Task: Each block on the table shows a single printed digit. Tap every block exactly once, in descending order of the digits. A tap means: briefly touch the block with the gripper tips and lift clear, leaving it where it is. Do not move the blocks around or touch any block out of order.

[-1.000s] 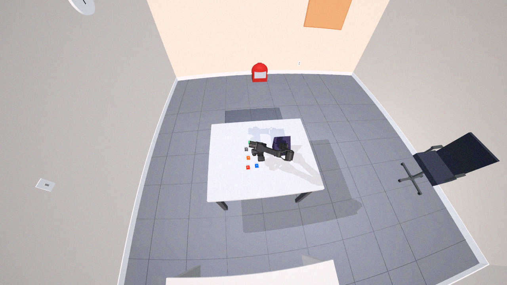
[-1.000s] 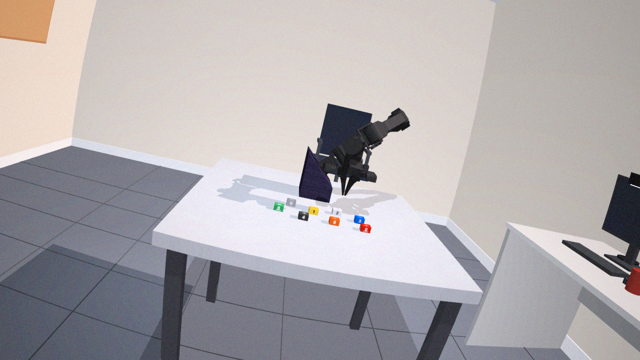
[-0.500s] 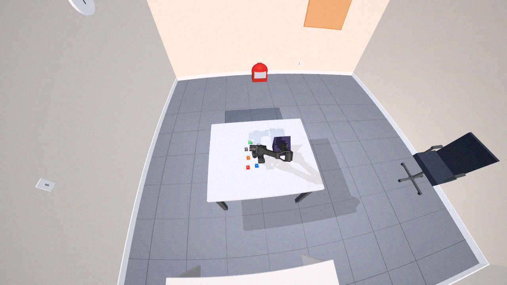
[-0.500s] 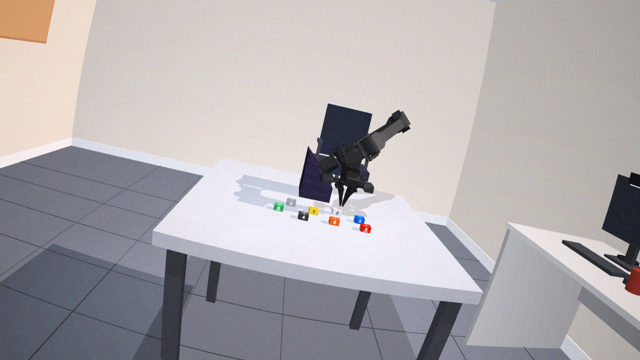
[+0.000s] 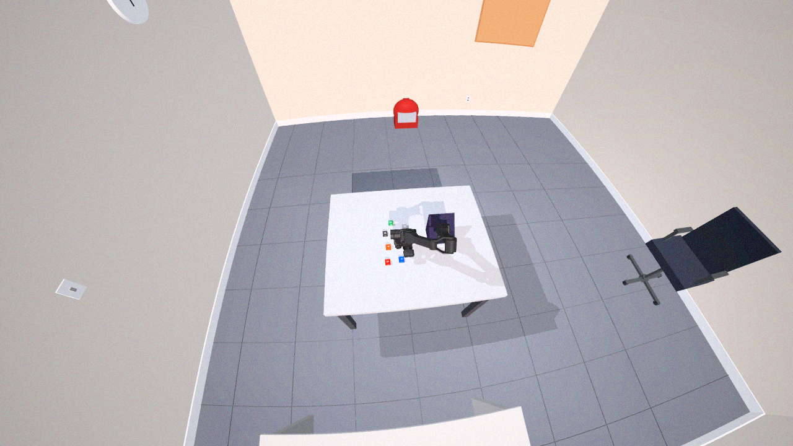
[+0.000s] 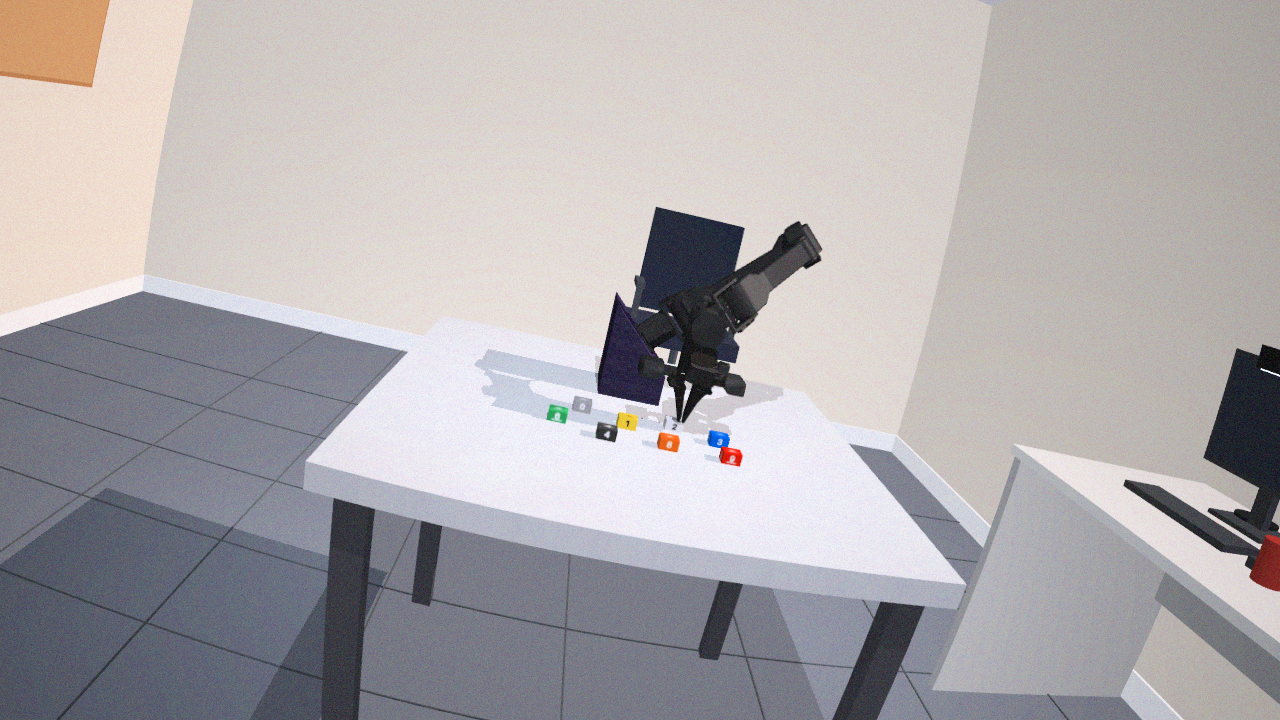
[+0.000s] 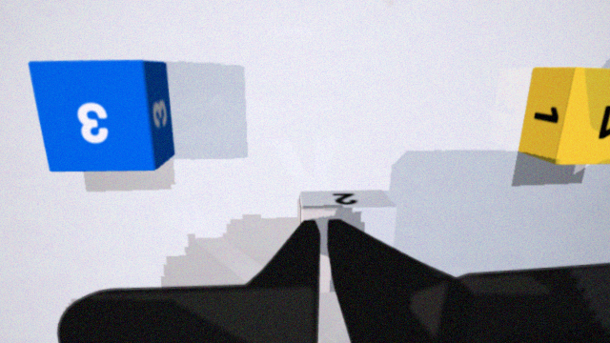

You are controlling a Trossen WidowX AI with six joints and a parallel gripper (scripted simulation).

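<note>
My gripper tip is 1 cm past the white block 2, 1 cm to the left of it and 1 cm above it. Also, from my gripper tip: orange block 8 (12 cm ahead, 1 cm to the right, 1 cm below); then yellow block marked 1 (5 cm ahead, 9 cm to the right, 1 cm below); then blue block (3 cm ahead, 7 cm to the left, 1 cm below).
</note>
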